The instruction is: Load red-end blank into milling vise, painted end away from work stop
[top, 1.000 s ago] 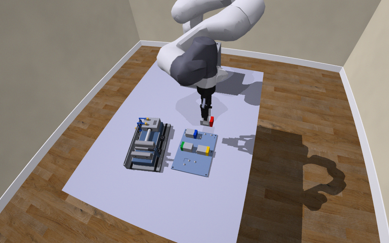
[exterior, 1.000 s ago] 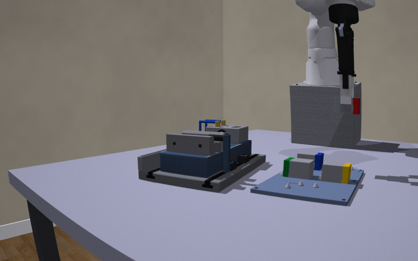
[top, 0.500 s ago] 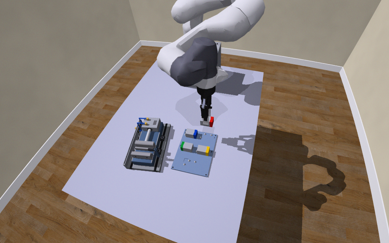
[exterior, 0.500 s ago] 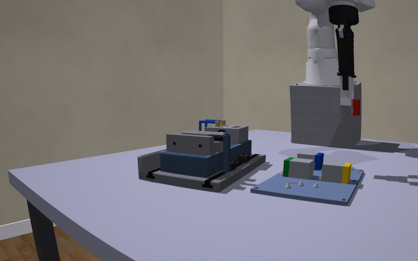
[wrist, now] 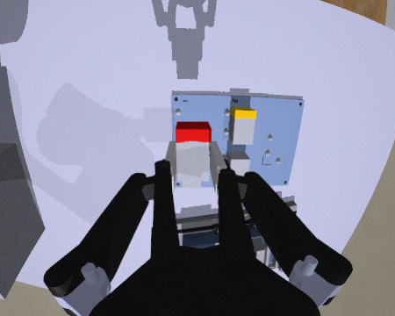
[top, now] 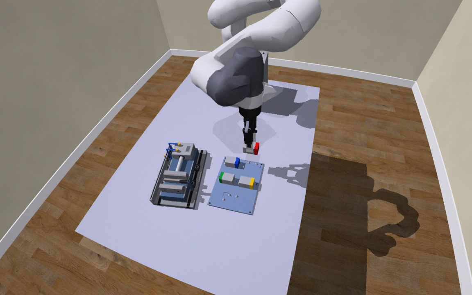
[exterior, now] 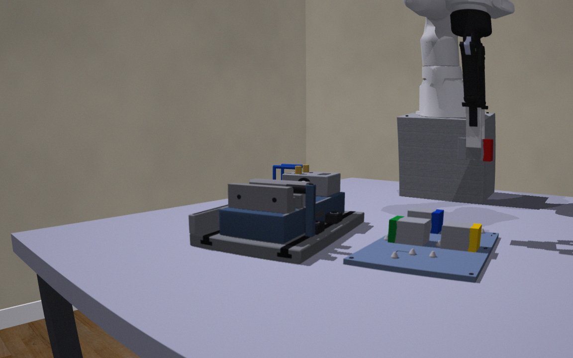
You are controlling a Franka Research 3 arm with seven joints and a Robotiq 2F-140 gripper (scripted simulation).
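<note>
Now: the red-ended blank 40 mm below my hand. The rest, counted from my hand: yellow-ended blank 170 mm below, 90 mm ahead, 20 mm to the left; then green-ended blank 170 mm below, 100 mm ahead, 70 mm to the right; then blue-ended blank 170 mm below, 90 mm to the right, 20 mm ahead.
</note>
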